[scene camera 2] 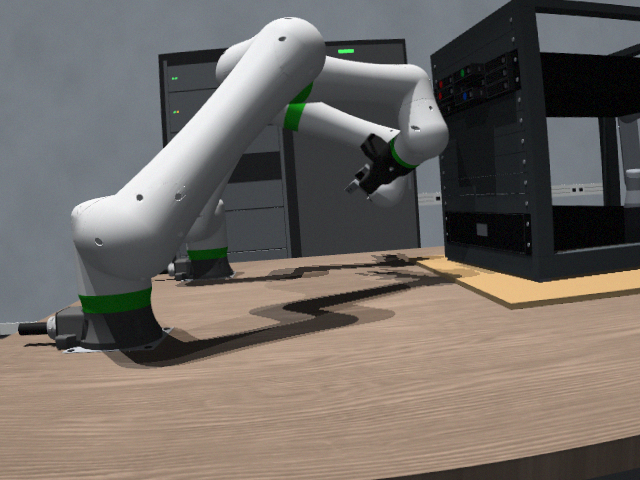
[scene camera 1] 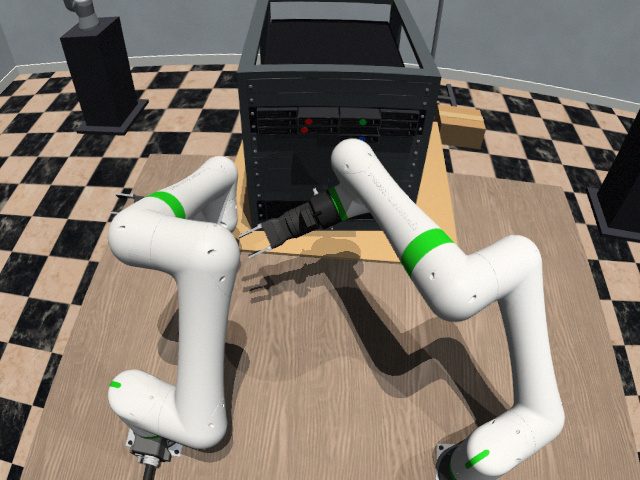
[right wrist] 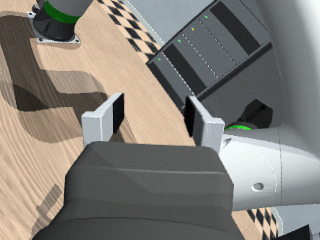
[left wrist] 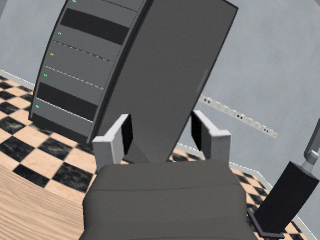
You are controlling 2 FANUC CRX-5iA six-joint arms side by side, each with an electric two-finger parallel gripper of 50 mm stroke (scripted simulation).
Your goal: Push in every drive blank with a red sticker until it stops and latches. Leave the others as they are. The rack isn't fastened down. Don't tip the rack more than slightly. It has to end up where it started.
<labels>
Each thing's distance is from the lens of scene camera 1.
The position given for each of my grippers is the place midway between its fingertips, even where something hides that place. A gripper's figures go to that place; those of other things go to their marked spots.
my right gripper (scene camera 1: 244, 246): 1.28 m
dark rack (scene camera 1: 300, 69): 1.25 m
</labels>
